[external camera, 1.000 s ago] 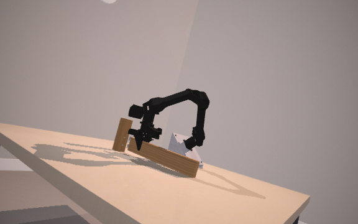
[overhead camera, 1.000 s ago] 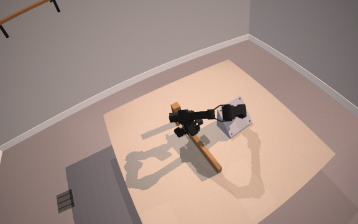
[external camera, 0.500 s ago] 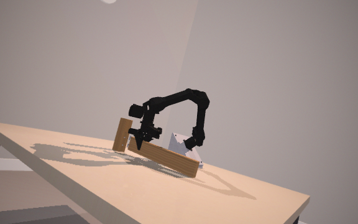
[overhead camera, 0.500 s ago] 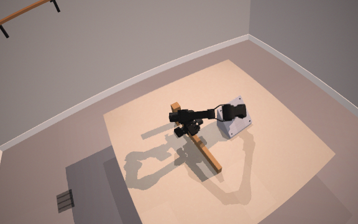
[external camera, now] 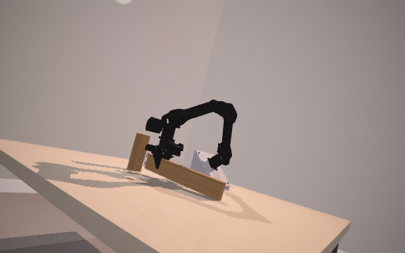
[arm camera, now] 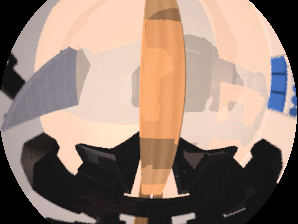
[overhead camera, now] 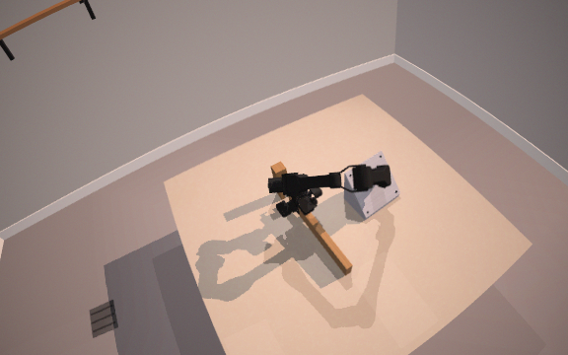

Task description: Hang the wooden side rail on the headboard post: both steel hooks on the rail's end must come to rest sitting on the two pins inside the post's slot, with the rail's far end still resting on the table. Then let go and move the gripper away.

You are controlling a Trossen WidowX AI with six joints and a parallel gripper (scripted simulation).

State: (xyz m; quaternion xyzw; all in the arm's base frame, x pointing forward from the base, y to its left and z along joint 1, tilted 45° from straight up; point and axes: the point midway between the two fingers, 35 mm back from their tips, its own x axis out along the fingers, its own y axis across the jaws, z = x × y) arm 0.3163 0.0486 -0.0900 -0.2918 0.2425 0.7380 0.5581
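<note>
Now: the headboard post 150 mm to the right of my gripper tip, 50 mm above it and 30 mm ahead of it.
</note>
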